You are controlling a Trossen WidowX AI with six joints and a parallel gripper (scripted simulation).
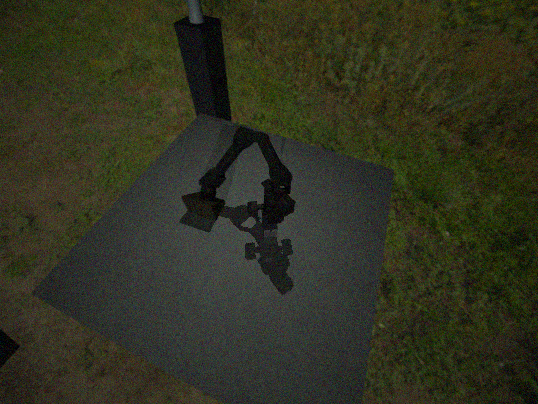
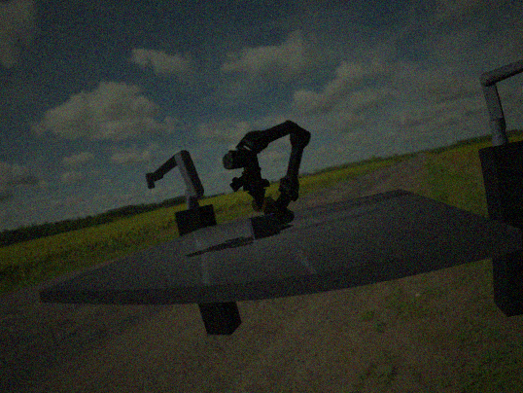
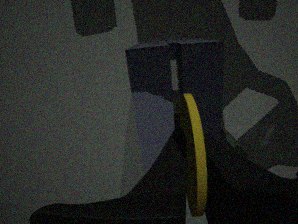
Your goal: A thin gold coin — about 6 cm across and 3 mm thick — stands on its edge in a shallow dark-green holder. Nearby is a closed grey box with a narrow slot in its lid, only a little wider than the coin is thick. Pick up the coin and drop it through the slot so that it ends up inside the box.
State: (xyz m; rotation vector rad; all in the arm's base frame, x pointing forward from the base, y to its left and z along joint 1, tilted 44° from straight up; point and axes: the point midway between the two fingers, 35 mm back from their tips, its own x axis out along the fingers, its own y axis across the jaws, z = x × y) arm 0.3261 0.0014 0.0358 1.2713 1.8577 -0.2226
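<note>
The gold coin is 20 mm above my gripper tip.
</note>
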